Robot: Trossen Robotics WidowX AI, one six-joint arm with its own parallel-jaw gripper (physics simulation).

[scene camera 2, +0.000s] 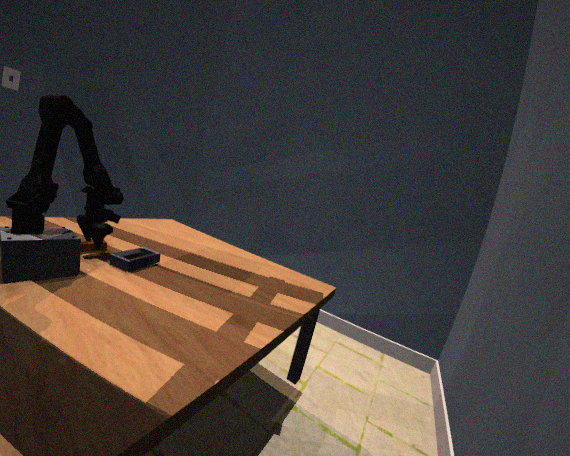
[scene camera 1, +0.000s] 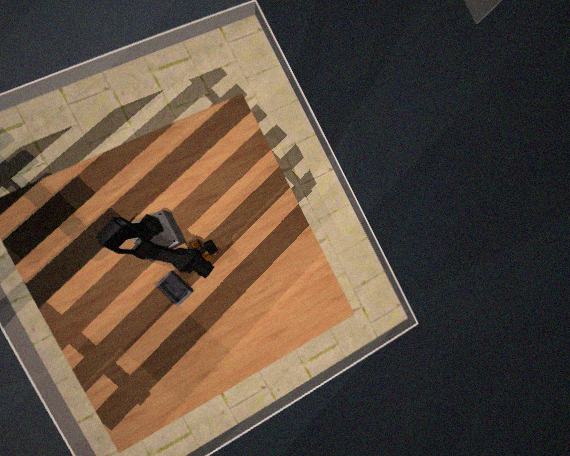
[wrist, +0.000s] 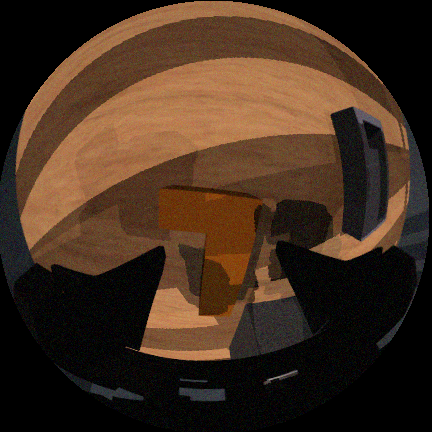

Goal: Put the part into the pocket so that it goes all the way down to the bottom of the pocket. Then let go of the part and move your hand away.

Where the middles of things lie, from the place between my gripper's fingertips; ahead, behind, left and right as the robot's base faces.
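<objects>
The orange L-shaped part (wrist: 229, 219) sits 1 cm behind my hand and 1 cm to the left of it, and the dark block with pocket (scene camera 2: 128, 260) is 10 cm ahead of my hand and 17 cm to the right of it.
</objects>
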